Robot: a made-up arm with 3 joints. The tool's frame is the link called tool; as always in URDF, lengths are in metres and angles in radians. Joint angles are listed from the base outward.
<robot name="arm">
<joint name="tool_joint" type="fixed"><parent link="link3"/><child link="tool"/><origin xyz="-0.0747 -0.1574 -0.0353" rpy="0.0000 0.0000 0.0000"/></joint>
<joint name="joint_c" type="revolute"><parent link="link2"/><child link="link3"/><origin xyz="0.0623 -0.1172 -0.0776" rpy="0.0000 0.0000 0.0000"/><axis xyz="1 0 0"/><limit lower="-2.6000" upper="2.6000"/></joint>
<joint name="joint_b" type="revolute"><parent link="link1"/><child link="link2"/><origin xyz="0.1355 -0.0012 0.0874" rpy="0.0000 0.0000 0.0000"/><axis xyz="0 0 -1"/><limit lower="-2.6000" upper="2.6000"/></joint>
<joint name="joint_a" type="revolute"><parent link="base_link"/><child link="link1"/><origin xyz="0.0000 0.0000 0.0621" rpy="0.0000 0.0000 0.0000"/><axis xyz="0 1 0"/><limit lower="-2.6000" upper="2.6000"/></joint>
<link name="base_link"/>
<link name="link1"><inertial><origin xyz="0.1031 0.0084 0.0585"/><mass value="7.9"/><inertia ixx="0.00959" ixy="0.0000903" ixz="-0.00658" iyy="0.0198" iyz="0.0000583" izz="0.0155"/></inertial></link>
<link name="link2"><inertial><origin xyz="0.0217 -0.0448 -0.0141"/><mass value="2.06"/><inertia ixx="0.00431" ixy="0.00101" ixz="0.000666" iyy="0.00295" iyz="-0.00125" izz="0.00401"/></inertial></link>
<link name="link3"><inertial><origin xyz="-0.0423 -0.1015 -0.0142"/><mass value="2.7"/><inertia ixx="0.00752" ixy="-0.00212" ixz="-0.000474" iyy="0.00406" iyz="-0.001" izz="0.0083"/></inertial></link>
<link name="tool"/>
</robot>
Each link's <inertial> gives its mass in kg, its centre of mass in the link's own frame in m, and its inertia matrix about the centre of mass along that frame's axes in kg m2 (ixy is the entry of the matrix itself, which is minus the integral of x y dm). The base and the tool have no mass. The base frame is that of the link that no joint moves.
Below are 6 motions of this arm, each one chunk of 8 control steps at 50 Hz.
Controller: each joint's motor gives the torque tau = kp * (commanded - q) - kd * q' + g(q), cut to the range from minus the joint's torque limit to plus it. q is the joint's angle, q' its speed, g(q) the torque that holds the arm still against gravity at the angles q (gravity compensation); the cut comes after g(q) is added. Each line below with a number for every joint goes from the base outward.
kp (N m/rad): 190 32 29
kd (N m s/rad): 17 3.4 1.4
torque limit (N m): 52 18 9.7
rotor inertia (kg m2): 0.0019 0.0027 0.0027
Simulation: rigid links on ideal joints. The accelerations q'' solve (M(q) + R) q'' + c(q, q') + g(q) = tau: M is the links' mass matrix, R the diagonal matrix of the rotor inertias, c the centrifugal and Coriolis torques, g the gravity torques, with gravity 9.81 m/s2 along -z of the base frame. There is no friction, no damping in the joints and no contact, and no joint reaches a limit. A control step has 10 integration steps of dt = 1/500 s. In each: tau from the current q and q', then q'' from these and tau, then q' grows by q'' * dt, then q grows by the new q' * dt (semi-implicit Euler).
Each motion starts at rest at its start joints. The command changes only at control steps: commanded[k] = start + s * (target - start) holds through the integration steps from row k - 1 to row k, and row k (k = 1, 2, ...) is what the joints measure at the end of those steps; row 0 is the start. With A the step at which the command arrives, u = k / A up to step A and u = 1 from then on. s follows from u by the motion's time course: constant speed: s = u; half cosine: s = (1 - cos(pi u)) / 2; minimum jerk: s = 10 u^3 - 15 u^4 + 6 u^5; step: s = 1 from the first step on.
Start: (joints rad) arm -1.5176 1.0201 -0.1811
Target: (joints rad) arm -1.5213 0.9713 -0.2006
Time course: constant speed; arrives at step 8
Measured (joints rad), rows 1 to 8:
1: -1.5177 1.0198 -0.1814
2: -1.5179 1.0190 -0.1824
3: -1.5181 1.0175 -0.1840
4: -1.5184 1.0152 -0.1860
5: -1.5187 1.0122 -0.1883
6: -1.5191 1.0085 -0.1908
7: -1.5195 1.0041 -0.1933
8: -1.5198 0.9993 -0.1959

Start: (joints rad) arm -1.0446 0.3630 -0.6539
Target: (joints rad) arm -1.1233 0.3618 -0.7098
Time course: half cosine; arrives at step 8
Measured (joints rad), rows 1 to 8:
1: -1.0450 0.3629 -0.6541
2: -1.0465 0.3626 -0.6551
3: -1.0500 0.3619 -0.6578
4: -1.0558 0.3611 -0.6628
5: -1.0636 0.3602 -0.6702
6: -1.0727 0.3594 -0.6794
7: -1.0823 0.3589 -0.6892
8: -1.0911 0.3590 -0.6983

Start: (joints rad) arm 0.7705 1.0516 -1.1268
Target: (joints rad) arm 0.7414 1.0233 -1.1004
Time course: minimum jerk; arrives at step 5
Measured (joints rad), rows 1 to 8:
1: 0.7703 1.0515 -1.1267
2: 0.7690 1.0506 -1.1260
3: 0.7661 1.0483 -1.1235
4: 0.7619 1.0450 -1.1188
5: 0.7577 1.0414 -1.1128
6: 0.7540 1.0380 -1.1070
7: 0.7511 1.0352 -1.1025
8: 0.7488 1.0329 -1.0997

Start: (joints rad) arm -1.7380 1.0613 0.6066
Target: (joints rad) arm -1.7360 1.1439 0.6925
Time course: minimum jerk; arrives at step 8
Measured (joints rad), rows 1 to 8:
1: -1.7380 1.0614 0.6068
2: -1.7379 1.0619 0.6082
3: -1.7377 1.0636 0.6124
4: -1.7374 1.0672 0.6208
5: -1.7371 1.0732 0.6336
6: -1.7368 1.0813 0.6490
7: -1.7367 1.0908 0.6646
8: -1.7367 1.1004 0.6777

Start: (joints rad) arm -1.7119 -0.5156 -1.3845
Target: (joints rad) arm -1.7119 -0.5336 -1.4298
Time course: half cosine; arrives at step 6
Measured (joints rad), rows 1 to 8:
1: -1.7119 -0.5157 -1.3849
2: -1.7118 -0.5160 -1.3868
3: -1.7117 -0.5168 -1.3911
4: -1.7115 -0.5182 -1.3980
5: -1.7114 -0.5202 -1.4066
6: -1.7115 -0.5225 -1.4152
7: -1.7117 -0.5248 -1.4224
8: -1.7119 -0.5267 -1.4273

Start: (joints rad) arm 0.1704 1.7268 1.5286
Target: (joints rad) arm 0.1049 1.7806 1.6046
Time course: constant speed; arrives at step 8
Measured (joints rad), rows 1 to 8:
1: 0.1694 1.7274 1.5293
2: 0.1671 1.7292 1.5319
3: 0.1635 1.7318 1.5371
4: 0.1588 1.7353 1.5444
5: 0.1533 1.7394 1.5534
6: 0.1471 1.7440 1.5633
7: 0.1404 1.7491 1.5737
8: 0.1334 1.7544 1.5842

